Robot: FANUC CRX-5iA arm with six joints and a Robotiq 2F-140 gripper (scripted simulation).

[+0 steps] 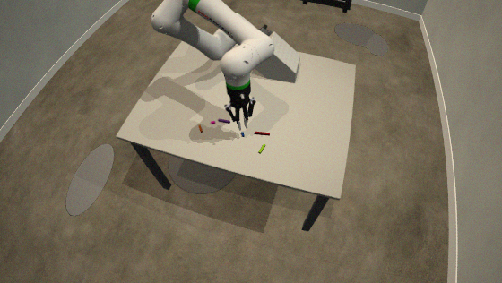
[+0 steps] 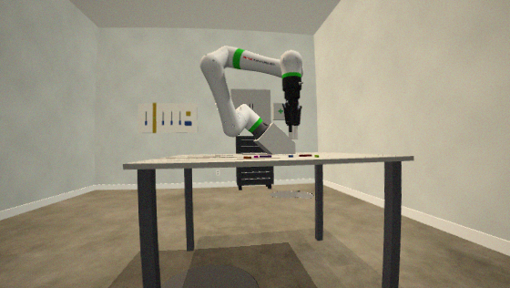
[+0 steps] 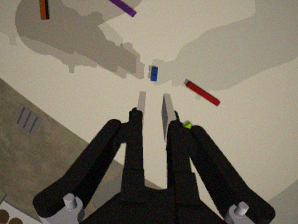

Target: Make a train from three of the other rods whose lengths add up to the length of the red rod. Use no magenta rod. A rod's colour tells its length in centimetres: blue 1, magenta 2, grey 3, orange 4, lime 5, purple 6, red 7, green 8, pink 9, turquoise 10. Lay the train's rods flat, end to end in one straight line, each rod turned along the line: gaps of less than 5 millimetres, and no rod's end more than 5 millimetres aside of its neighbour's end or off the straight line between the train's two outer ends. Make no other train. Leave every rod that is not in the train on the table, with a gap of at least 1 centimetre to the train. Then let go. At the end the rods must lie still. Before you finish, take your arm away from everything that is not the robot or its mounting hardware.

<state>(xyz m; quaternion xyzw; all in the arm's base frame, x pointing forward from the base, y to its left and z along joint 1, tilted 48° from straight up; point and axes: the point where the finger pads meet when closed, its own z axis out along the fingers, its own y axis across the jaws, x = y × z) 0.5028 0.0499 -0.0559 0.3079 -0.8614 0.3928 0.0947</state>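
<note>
The lime rod is 11 cm below my hand, 10 cm to the left of it and 3 cm ahead of it. Also, from my hand: magenta rod (18 cm to the right, 11 cm below, 3 cm behind); purple rod (13 cm to the right, 11 cm below, 6 cm behind); red rod (11 cm below, 8 cm to the left, 5 cm behind).
</note>
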